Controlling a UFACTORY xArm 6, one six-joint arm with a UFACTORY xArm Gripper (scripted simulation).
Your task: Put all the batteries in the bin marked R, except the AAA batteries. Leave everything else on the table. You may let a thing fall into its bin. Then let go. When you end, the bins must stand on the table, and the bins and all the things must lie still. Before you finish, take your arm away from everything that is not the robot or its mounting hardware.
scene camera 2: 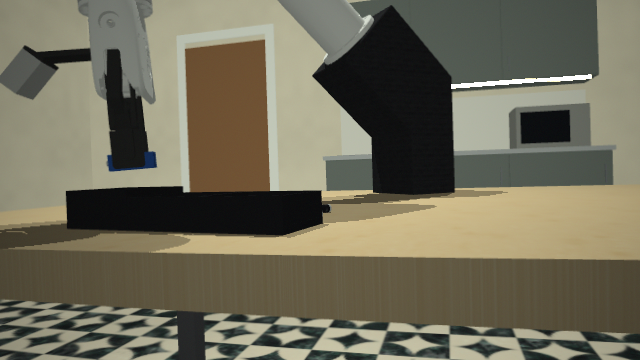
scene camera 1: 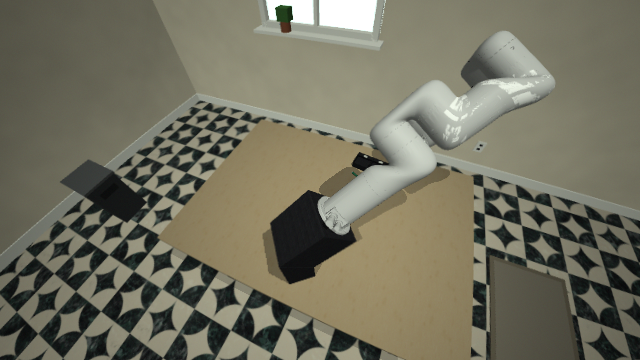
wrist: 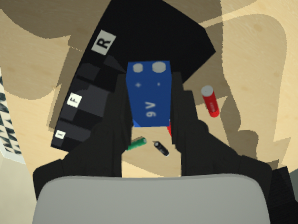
Labels:
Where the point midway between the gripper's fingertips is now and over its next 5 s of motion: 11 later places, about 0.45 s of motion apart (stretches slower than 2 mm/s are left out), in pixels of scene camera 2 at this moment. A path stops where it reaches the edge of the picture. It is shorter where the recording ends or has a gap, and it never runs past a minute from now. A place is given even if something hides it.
My gripper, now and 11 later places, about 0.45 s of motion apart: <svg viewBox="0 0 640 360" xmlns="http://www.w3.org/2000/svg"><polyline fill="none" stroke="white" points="132,167 131,173 131,192 132,208 132,196 131,178 142,166 203,157 209,155 209,173 210,202 211,211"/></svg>

